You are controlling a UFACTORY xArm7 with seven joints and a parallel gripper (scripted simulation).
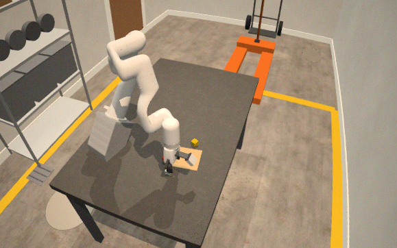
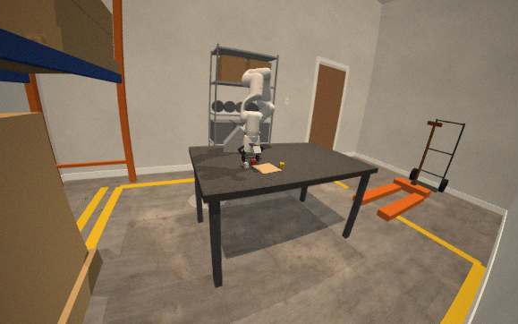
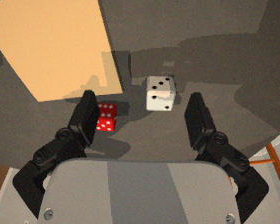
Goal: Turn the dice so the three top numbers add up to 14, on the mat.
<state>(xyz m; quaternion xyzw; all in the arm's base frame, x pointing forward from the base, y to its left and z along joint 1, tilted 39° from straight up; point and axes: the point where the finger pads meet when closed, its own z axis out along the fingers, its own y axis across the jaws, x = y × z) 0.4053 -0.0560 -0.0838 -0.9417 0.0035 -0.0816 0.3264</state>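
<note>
My hand is 20 mm past the white die, 20 mm to the left of it and 40 mm above it. Also, from my hand: mat (30 mm ahead, 110 mm to the left, 60 mm below); red die (70 mm behind, 50 mm to the left, 40 mm below); yellow die (20 mm ahead, 220 mm to the left, 40 mm below).
</note>
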